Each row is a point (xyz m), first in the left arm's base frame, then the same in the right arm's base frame.
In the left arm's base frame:
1: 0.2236 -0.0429 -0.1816
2: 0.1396 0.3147 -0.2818
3: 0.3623 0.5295 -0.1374
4: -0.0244 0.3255 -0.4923
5: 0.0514 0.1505 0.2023
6: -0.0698 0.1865 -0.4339
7: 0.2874 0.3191 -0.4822
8: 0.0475 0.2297 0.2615
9: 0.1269 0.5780 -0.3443
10: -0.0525 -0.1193 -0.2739
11: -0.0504 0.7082 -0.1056
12: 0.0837 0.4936 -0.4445
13: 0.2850 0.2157 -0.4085
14: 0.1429 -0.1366 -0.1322
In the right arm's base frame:
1: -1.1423 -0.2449 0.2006
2: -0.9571 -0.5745 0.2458
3: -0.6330 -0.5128 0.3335
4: -1.1234 -0.7821 0.2700
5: -0.8578 -0.2721 -0.1637
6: -1.2148 -0.6885 0.1824
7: -1.0039 -0.5954 0.4896
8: -0.7679 -0.2952 -0.1981
9: -0.7961 -0.7835 0.3073
10: -1.3545 -0.3998 0.0538
11: -0.6384 -0.8468 0.0307
12: -0.9296 -0.8047 0.3345
13: -1.0438 -0.4925 0.4268
14: -1.2177 -0.2052 0.0983

